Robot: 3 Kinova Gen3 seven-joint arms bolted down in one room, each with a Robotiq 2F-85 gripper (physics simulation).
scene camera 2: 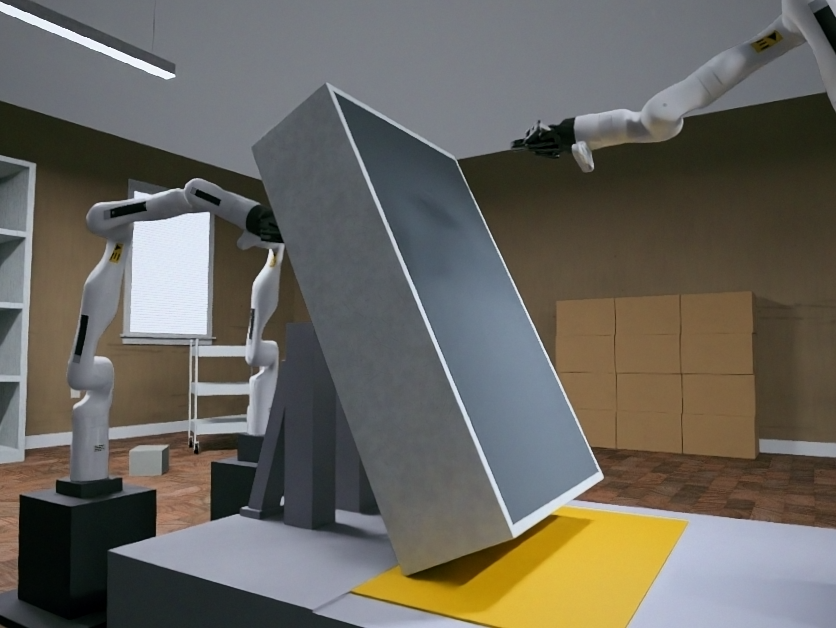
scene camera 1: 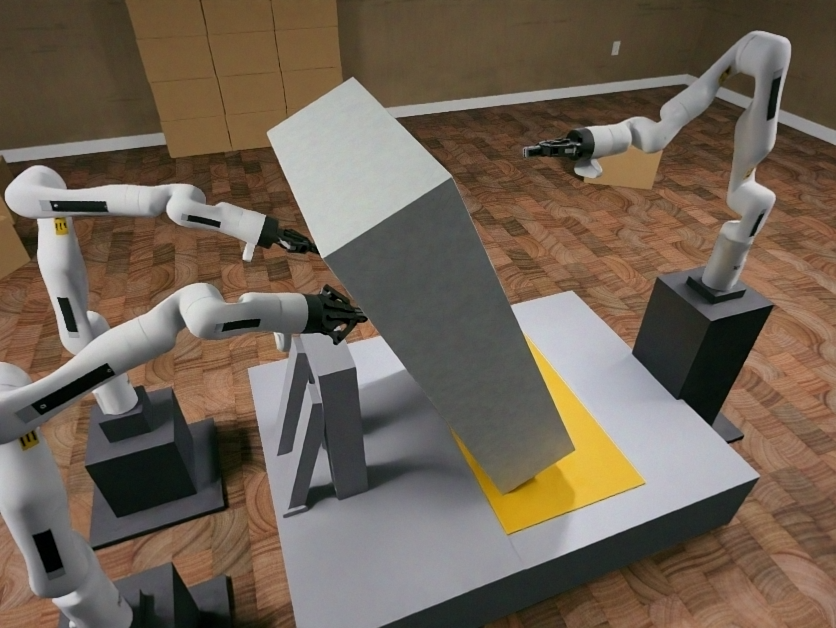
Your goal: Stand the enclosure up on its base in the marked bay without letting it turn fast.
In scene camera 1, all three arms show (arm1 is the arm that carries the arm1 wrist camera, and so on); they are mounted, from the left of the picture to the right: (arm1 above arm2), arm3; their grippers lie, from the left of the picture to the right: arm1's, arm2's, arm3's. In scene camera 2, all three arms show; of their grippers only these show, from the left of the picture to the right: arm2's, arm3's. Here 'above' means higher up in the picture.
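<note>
The grey enclosure (scene camera 1: pixel 439 324) (scene camera 2: pixel 358 324) leans steeply to the left, its low left bottom edge at the yellow marked bay (scene camera 1: pixel 574 500) (scene camera 2: pixel 608 574) and its right bottom edge raised. Its recessed blue-grey panel shows in scene camera 2. Arm1's gripper (scene camera 1: pixel 314 248) looks shut, its tips at the enclosure's left side near the top. Arm2's gripper (scene camera 1: pixel 363 316) (scene camera 2: pixel 279 233) is shut, its tips at the same side, lower in scene camera 1; the enclosure partly hides them in scene camera 2. Arm3's gripper (scene camera 1: pixel 527 152) (scene camera 2: pixel 514 144) looks shut and hangs right of the enclosure, apart from it.
A grey braced support (scene camera 1: pixel 348 432) (scene camera 2: pixel 309 432) stands left of the enclosure on the low platform (scene camera 1: pixel 405 554) (scene camera 2: pixel 236 554). Arm3's dark pedestal (scene camera 1: pixel 696 344) stands at the platform's right. Stacked cartons (scene camera 1: pixel 236 74) (scene camera 2: pixel 655 371) stand by the wall. A white cart (scene camera 2: pixel 219 388) stands behind.
</note>
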